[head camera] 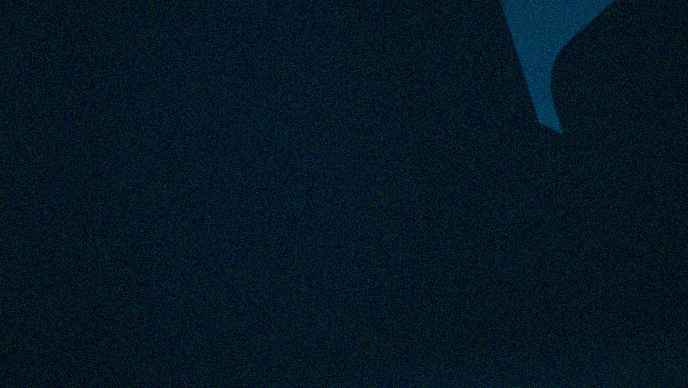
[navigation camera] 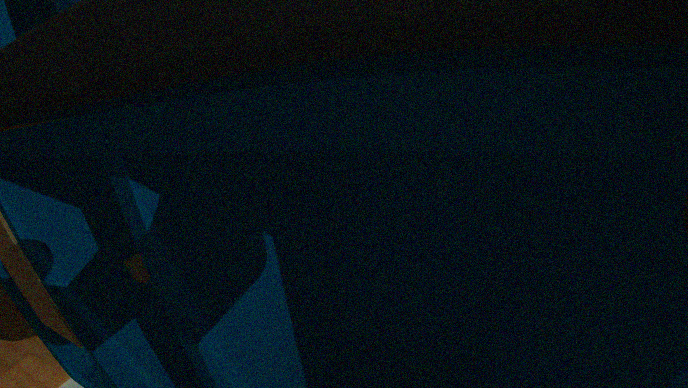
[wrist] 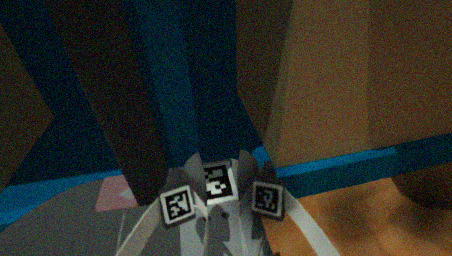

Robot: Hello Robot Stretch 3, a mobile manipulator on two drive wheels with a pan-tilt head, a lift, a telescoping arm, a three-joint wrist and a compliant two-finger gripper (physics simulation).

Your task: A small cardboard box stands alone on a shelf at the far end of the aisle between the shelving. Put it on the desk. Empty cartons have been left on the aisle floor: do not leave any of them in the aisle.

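Frame: origin at the robot's base, x right, y ahead, z up, level; centimetres.
Where they show: gripper, fingertip midpoint: [wrist: 221, 169].
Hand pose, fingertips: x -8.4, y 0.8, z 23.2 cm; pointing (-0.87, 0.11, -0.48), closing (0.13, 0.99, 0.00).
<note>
Things, the pixels of their centre, and the offset from my fingertips. "spot": a spot on its surface instead. Level surfaces: height alone.
- large brown cardboard box, body centre: [wrist: 354, 55] [navigation camera: 75, 251] dz -2.1, dx -26.5, dy +33.1 cm
- Dark blue shelving, surface spot: [head camera: 540, 65] spot: dz +75.8, dx -27.3, dy +22.7 cm
- Wooden floor, surface height: dz -23.2 cm
My gripper [wrist: 221, 169] shows in the wrist view, folded in over the robot's grey base. Its fingers stand a little apart with nothing between them. A large brown cardboard box [wrist: 325, 75] stands on the blue shelving [wrist: 350, 172] beyond it, at the right. I cannot tell the small cardboard box of the task in any view. The desk and the empty cartons on the aisle floor cannot be made out either.
Dark blue shelving [head camera: 540, 65] [navigation camera: 255, 320] is very close to the head camera and navigation camera. Wooden floor [navigation camera: 30, 362] [wrist: 345, 225] shows at the lower left of the navigation view and lower right of the wrist view. A dark brown upright shape [wrist: 112, 100] stands left in the wrist view.
</note>
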